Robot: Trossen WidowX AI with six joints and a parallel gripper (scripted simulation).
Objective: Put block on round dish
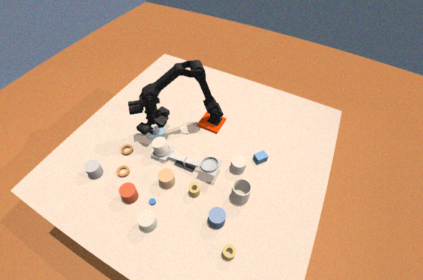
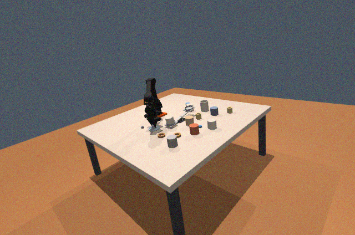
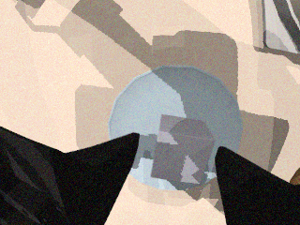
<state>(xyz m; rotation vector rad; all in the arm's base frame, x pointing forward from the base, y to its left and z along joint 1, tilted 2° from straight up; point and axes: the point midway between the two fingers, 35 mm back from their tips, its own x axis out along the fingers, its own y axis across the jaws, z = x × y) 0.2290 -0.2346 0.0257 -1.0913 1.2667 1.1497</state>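
The grey block lies right at my gripper tip. The rest, counted from my gripper tip: balance 24 cm to the left, 9 cm ahead, 2 cm above; round light blue dish 1 cm below; tan cup 24 cm to the left, 20 cm ahead, 2 cm above.
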